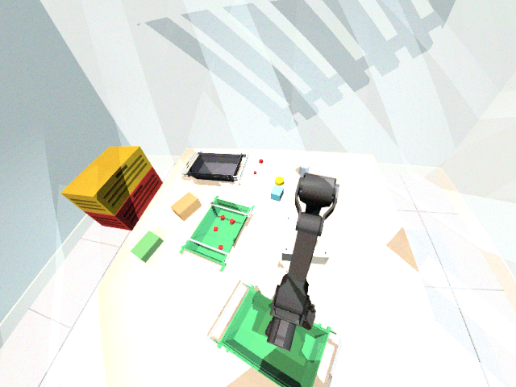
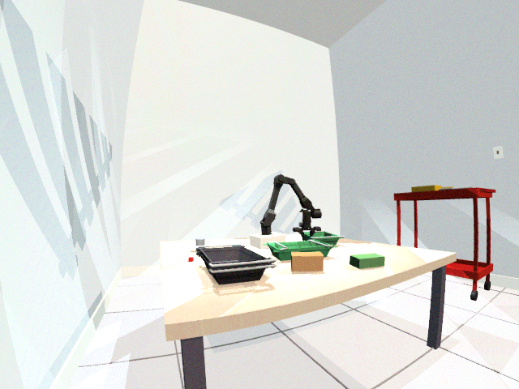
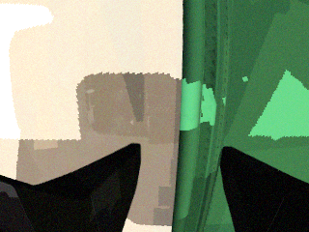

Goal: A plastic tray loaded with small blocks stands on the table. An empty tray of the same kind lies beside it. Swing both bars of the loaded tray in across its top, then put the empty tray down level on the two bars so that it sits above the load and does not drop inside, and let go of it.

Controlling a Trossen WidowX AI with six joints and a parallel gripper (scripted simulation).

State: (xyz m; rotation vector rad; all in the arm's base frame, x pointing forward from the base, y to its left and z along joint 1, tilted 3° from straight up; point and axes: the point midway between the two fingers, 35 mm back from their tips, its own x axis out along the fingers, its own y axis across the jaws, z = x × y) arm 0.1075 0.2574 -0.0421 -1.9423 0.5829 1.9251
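Now: gripper tip 80 mm to the right of the green tray, 50 mm short of it and 30 mm below it. Also, from my gripper tip: yellow piece: 630 mm to the right, 40 mm behind; then green box: 600 mm ahead, 270 mm to the right, 10 mm above; then cyan block: 530 mm to the right, 10 mm behind, 10 mm above.
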